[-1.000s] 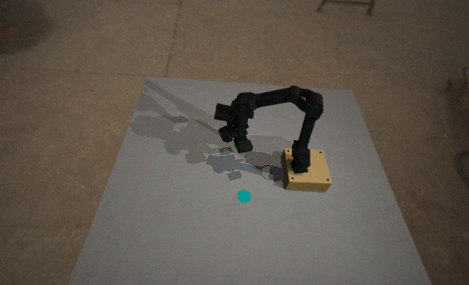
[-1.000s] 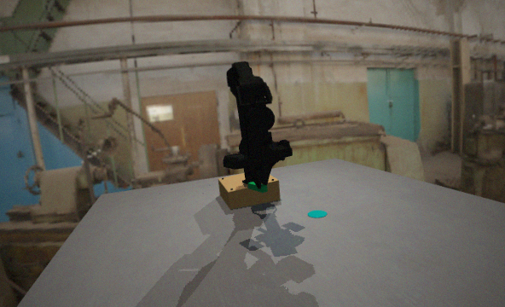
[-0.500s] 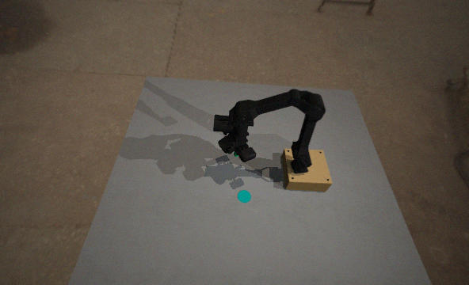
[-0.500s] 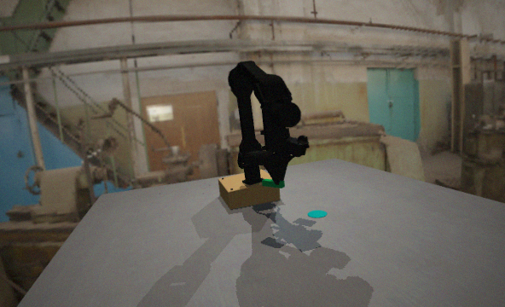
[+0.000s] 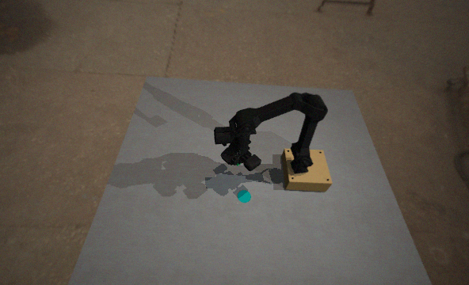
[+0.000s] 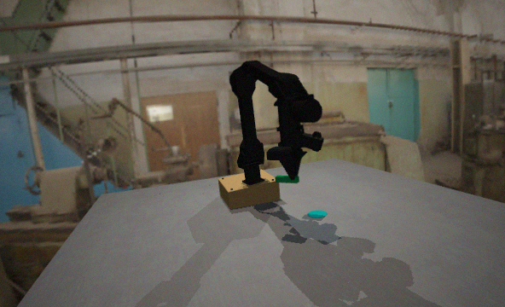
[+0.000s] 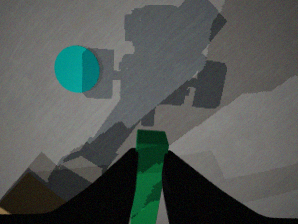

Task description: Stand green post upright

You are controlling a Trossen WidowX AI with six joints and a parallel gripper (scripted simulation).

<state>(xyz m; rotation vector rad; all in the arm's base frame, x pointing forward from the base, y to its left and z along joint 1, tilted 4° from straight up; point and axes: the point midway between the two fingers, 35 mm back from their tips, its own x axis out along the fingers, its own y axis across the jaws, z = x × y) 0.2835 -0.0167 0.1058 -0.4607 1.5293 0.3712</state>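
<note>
Now: gripper tip 20 mm past the cyan circle, 100 mm to the right of it and 140 mm above it. From my gripper tip the other things lie so: green post: 20 mm behind, 10 mm to the right.
</note>
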